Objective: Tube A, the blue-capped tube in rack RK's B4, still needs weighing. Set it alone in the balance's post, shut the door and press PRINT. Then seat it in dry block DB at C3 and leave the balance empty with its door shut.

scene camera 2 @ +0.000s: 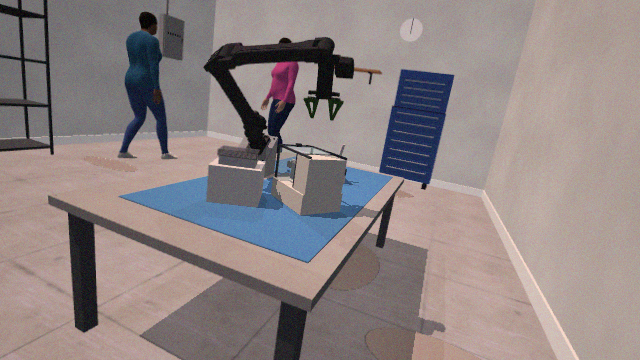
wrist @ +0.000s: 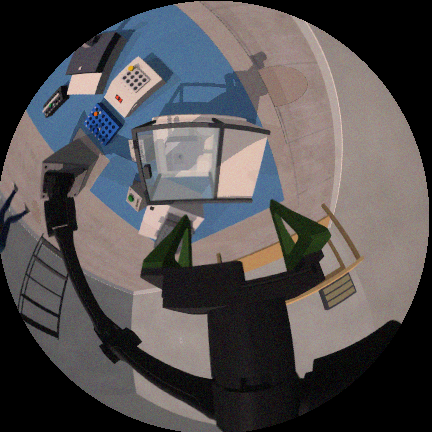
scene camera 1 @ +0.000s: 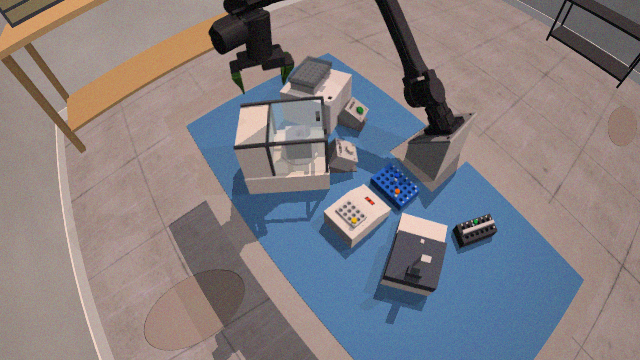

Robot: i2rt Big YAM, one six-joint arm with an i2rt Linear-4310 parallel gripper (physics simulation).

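Frame: origin at the arm's base, x right, y ahead, z up, level; centimetres.
Where they show: gripper, fingertip midpoint: [scene camera 2: 321,119] [wrist: 228,210] [scene camera 1: 263,87]; arm's base at its link origin: [scene camera 2: 258,144] [wrist: 57,180] [scene camera 1: 445,128].
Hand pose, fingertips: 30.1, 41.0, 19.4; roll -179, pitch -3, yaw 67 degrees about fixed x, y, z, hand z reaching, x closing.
Note:
Things, the pixels of their centre, and the offset from my fingertips, as dx, dy, dz. "pt": a spot on its surface instead.
- balance at the middle of its body: [wrist: 180,151] [scene camera 1: 300,142] [scene camera 2: 302,173] -3.8, -6.0, -22.5
- blue rack at the middle of its body: [scene camera 1: 395,186] [wrist: 101,123] -28.8, -20.8, -32.1
- faint blue cap at the middle of its body: [scene camera 1: 396,175] -27.8, -21.8, -28.6
- yellow-capped tube at the middle of its body: [scene camera 1: 353,223] [wrist: 133,69] -30.6, -1.3, -27.2
- white box with a grey ridged top, body centre: [scene camera 1: 328,94] [wrist: 157,214] [scene camera 2: 240,170] +7.7, -27.4, -24.1
- grey control box at a spot on its surface: [scene camera 1: 344,154] pt -13.1, -14.5, -26.5
- dark-lidded machine at a spot on its surface: [scene camera 1: 416,260] pt -50.0, -2.2, -19.2
- black rack at the middle of its body: [scene camera 1: 476,229] -56.9, -27.9, -31.2
My gripper [scene camera 1: 264,87] [scene camera 2: 322,118] [wrist: 228,210] is open and empty, high above the balance's end of the table. The balance [scene camera 1: 290,183] [scene camera 2: 325,185] [wrist: 242,165] is a white box with a dark-framed glass chamber; a pale pan shows through the glass, with no tube to be made out. I cannot tell how its door stands. The blue rack [scene camera 1: 384,192] [wrist: 105,137] stands near the arm's base, with an orange cap and a faint blue cap [scene camera 1: 396,175] in it. A white block with a grid of wells [scene camera 1: 380,214] [wrist: 119,107], probably the dry block, holds a yellow-capped tube [scene camera 1: 354,220] [wrist: 131,68].
A white box with a grey ridged top [scene camera 1: 310,74] [scene camera 2: 238,156] stands behind the balance. A green-button box [scene camera 1: 356,112] [wrist: 133,198] and a grey control box [scene camera 1: 344,154] stand beside them. A dark-lidded machine [scene camera 1: 415,260] and a black rack [scene camera 1: 475,230] [wrist: 55,101] stand farther along the mat.

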